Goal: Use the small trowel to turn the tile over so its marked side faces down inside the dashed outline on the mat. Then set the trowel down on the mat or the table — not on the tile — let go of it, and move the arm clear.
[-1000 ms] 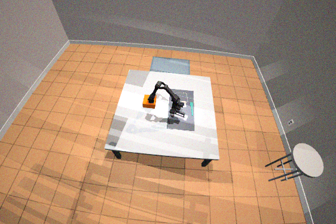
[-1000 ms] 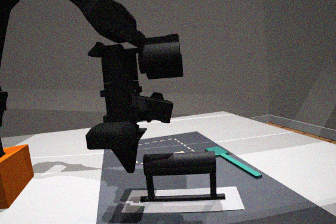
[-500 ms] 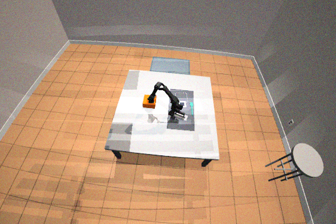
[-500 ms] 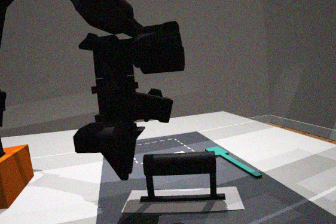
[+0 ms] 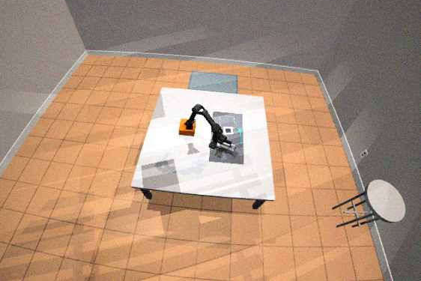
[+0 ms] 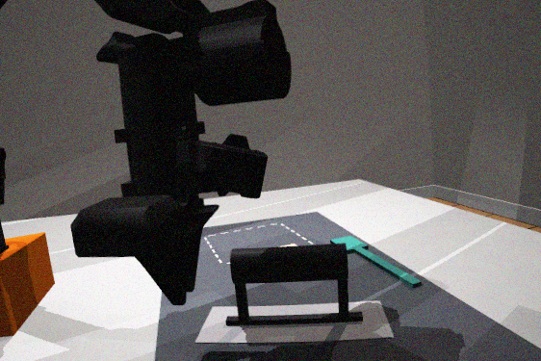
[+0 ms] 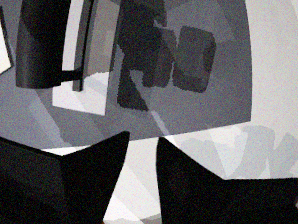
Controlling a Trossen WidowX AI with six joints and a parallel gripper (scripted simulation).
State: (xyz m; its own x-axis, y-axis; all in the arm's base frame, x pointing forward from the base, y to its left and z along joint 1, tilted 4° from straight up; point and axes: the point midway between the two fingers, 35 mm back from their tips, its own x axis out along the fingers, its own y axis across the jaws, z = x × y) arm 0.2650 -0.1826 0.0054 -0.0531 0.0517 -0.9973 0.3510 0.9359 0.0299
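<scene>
The dark mat is 17 cm to the left of my gripper tip, 14 cm ahead of it and 10 cm below it. The rest, counted from my gripper tip: teal strip 28 cm ahead, 19 cm to the left, 8 cm below; cream tile 23 cm to the left, 15 cm ahead, 8 cm below.
</scene>
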